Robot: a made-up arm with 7 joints.
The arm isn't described. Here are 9 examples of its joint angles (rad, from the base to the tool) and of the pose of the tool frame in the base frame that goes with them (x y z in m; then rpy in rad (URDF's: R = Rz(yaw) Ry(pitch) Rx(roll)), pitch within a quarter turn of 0, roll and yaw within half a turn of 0).
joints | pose
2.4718 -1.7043 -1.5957 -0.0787 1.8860 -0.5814 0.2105 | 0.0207 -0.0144 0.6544 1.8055 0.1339 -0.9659
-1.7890 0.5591 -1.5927 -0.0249 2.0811 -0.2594 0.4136 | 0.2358 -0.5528 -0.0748 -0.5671 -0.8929 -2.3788
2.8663 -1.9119 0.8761 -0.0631 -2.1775 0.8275 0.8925 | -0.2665 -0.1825 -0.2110 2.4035 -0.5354 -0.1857
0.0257 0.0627 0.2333 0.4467 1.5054 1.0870 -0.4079 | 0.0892 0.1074 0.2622 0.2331 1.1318 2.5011
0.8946 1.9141 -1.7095 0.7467 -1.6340 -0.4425 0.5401 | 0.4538 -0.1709 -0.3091 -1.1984 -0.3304 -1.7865
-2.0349 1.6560 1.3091 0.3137 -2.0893 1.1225 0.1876 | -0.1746 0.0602 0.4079 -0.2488 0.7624 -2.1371
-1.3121 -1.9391 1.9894 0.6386 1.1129 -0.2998 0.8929 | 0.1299 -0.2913 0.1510 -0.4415 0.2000 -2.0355
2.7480 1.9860 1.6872 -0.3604 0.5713 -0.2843 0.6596 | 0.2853 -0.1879 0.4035 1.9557 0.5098 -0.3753
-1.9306 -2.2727 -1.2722 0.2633 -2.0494 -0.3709 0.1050 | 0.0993 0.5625 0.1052 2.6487 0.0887 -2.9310
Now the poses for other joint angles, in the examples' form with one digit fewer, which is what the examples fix.
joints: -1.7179 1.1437 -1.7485 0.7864 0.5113 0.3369 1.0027
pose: -0.116 0.049 -0.358 -2.201 0.045 -1.096
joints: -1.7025 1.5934 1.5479 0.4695 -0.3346 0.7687 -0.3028
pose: -0.013 -0.081 0.326 -0.226 0.915 -0.473
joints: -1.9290 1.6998 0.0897 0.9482 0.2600 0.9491 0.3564
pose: 0.044 -0.203 -0.242 1.676 -0.666 1.112
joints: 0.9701 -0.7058 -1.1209 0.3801 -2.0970 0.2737 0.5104
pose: 0.368 -0.214 0.580 1.009 0.852 0.103
